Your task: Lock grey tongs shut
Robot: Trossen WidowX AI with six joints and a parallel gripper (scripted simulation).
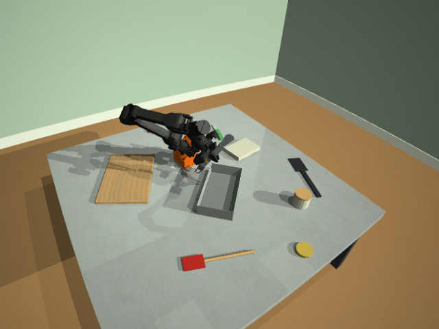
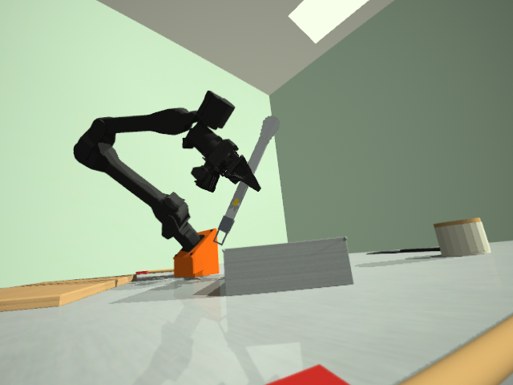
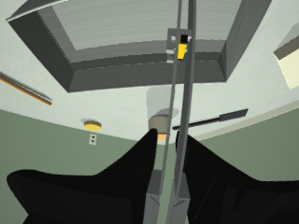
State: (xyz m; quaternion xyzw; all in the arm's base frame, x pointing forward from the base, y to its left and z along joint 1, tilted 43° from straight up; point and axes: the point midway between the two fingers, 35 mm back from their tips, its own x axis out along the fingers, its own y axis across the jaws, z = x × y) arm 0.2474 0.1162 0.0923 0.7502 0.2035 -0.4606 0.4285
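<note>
Now: gripper tip 4 cm past the yellow lock piece, 4 cm to the left of it and 2 cm above it. The rest, counted from my gripper tip: grey roasting tin 3 cm ahead, 1 cm to the left, 15 cm below; red spatula 33 cm ahead, 20 cm to the right, 17 cm below; cream block 22 cm behind, 30 cm to the left, 17 cm below.
</note>
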